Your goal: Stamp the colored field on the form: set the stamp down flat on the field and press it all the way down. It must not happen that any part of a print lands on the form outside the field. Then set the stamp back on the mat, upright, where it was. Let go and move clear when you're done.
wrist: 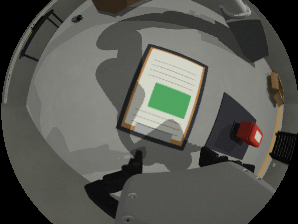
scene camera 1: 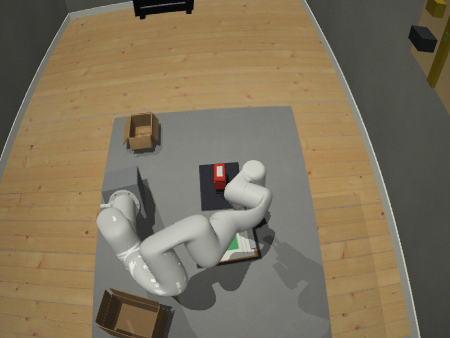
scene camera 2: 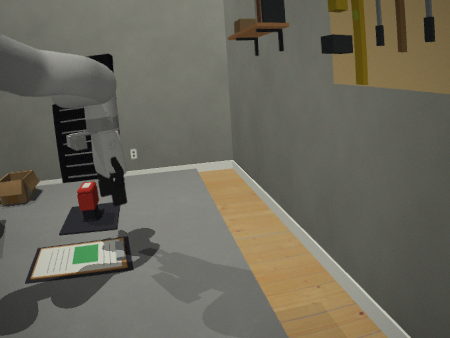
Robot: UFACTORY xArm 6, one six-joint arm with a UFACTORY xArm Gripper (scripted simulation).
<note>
In view: the gripper (scene camera 2: 113, 199), a clipboard with form (scene camera 2: 91, 258) and a dark mat (scene camera 2: 107, 220).
The gripper also shows in the wrist view (wrist: 172, 159). The clipboard with form shows as well in the wrist view (wrist: 162, 102) and in scene camera 1 (scene camera 1: 245, 247). The dark mat also shows in the wrist view (wrist: 220, 140) and in scene camera 1 (scene camera 1: 210, 200).
</note>
